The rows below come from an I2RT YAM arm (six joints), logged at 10 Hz.
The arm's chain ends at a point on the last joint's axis. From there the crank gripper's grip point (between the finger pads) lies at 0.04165 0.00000 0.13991 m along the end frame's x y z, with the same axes.
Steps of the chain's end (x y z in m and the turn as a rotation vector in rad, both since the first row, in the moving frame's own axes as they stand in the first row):
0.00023, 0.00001, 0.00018, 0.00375, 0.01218, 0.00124
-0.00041, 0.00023, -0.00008, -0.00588, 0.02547, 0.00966
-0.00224, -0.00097, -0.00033, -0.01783, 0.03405, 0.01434
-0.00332, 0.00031, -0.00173, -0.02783, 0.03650, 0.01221
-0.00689, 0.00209, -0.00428, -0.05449, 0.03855, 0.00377
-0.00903, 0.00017, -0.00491, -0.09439, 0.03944, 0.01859
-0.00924, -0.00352, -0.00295, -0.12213, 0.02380, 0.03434
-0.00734, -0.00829, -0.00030, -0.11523, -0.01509, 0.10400
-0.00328, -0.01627, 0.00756, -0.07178, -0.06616, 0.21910
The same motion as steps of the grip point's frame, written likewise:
0.00193, -0.00046, -0.00034, 0.00375, 0.01218, 0.00124
0.00313, 0.00147, -0.00119, -0.00588, 0.02547, 0.00966
0.00248, 0.00214, -0.00186, -0.01783, 0.03405, 0.01434
0.00173, 0.00472, -0.00340, -0.02783, 0.03650, 0.01221
-0.00155, 0.00983, -0.00620, -0.05449, 0.03855, 0.00377
-0.00368, 0.01410, -0.00732, -0.09439, 0.03944, 0.01859
-0.00625, 0.01494, -0.00511, -0.12213, 0.02380, 0.03434
-0.01051, 0.01201, -0.00087, -0.11523, -0.01509, 0.10400
-0.01463, 0.00180, 0.00930, -0.07178, -0.06616, 0.21910

